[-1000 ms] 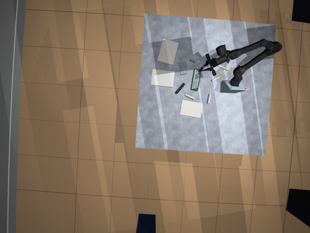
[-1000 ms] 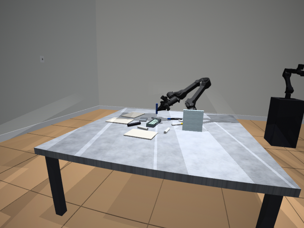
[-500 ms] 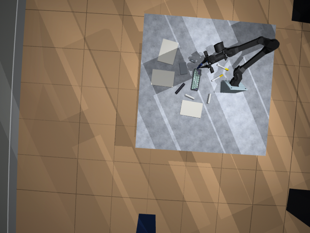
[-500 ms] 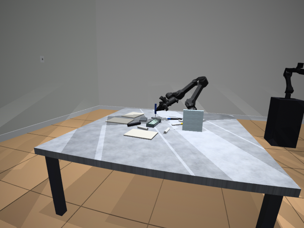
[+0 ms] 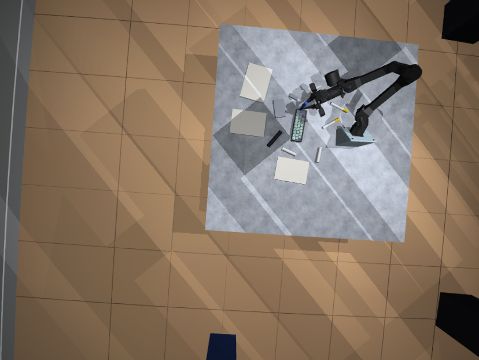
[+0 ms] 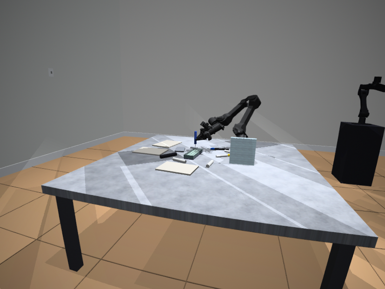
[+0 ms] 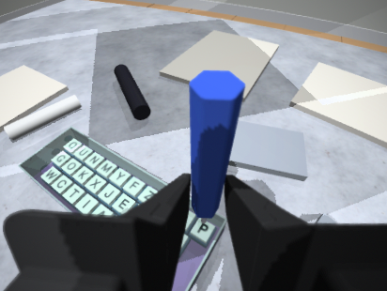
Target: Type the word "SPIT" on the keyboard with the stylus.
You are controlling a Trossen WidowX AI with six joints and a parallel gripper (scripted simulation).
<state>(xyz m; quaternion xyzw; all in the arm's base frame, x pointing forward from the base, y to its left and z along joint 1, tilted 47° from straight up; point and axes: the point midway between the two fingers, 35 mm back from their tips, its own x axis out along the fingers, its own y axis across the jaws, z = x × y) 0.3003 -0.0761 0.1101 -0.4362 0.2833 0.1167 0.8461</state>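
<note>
My gripper tip is now 12 cm short of the grey slab, 1 cm to the left of it and 9 cm above it. Round my gripper tip: blue stylus: 2 cm below.
</note>
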